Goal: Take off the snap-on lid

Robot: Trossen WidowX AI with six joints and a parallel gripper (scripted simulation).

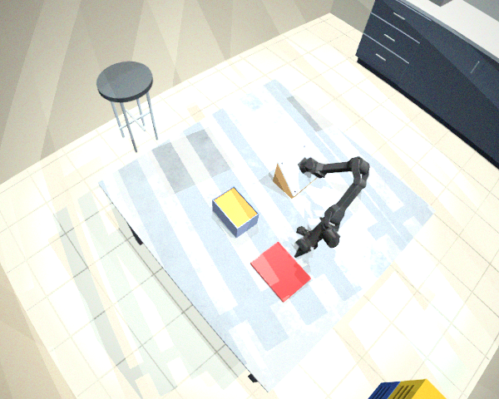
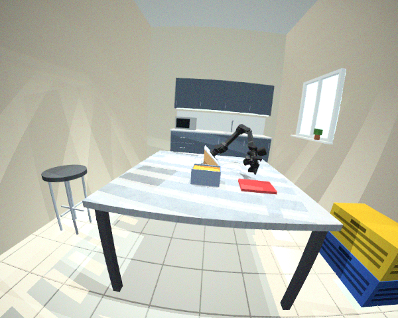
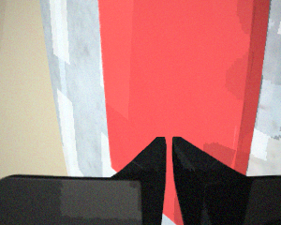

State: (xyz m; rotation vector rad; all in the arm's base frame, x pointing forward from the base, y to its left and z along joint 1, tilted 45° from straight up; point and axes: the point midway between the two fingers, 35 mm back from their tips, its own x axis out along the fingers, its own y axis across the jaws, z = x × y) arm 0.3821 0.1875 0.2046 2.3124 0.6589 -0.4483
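Right now the red lid is 70 mm ahead of my gripper tip, 10 mm to the right of it and 50 mm below it. Round my gripper tip: grey-blue storage box (10 mm ahead, 360 mm to the right, 10 mm below).
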